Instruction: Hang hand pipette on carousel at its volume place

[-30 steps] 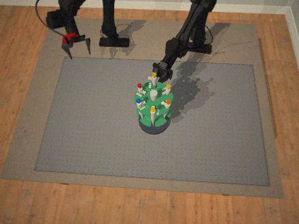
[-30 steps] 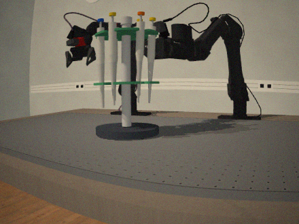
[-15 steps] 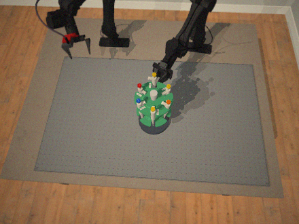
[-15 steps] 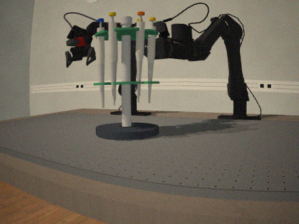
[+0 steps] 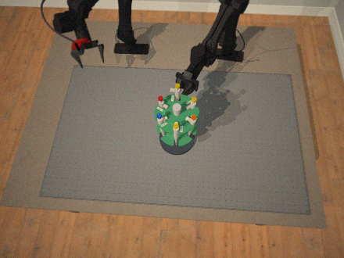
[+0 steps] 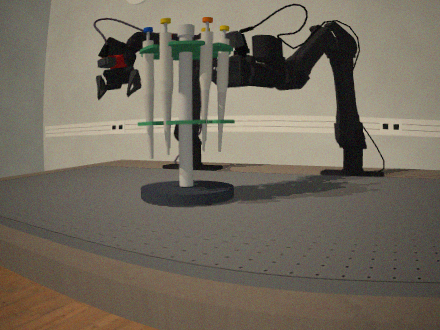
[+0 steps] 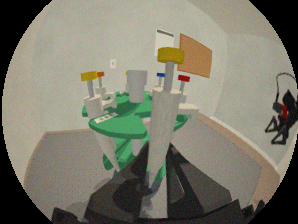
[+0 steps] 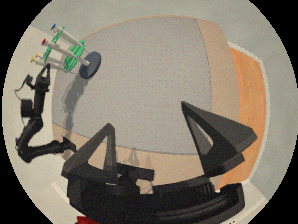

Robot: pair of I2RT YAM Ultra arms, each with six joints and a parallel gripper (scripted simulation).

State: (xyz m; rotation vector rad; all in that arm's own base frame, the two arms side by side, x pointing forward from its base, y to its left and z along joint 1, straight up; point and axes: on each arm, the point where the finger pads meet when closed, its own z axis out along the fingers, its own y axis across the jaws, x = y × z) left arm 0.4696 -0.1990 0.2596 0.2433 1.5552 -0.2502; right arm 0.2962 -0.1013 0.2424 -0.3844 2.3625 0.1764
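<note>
Right now my left hand is 20 mm above the pipette and 10 mm to the left of it.
</note>
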